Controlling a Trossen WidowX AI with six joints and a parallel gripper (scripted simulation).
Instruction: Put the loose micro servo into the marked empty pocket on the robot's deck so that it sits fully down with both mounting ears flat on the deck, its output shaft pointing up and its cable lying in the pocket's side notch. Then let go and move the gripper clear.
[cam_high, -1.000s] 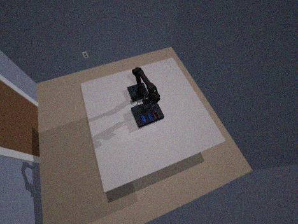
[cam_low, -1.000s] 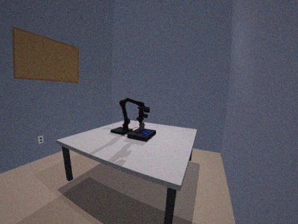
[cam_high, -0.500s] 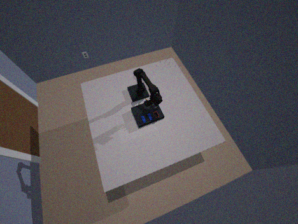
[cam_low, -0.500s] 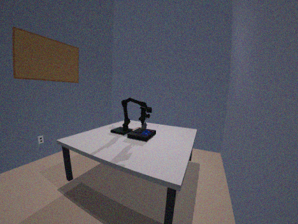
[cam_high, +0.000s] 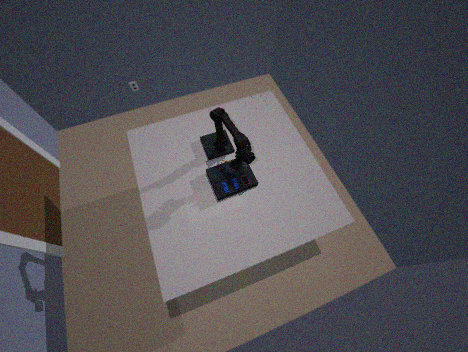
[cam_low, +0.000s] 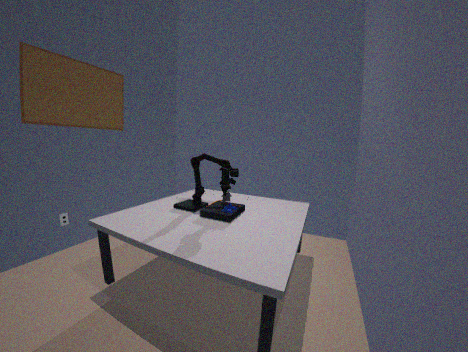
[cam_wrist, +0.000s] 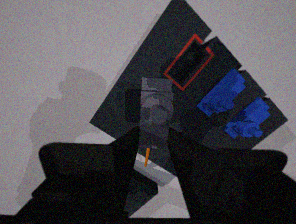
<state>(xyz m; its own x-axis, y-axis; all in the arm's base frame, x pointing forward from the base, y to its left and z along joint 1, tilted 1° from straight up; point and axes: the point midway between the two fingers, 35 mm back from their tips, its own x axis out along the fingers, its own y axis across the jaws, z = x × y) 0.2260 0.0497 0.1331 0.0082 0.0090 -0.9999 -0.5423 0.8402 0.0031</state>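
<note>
My gripper tip is 1 cm past the dark robot deck, 7 cm to the left of it and 10 cm above it.
</note>
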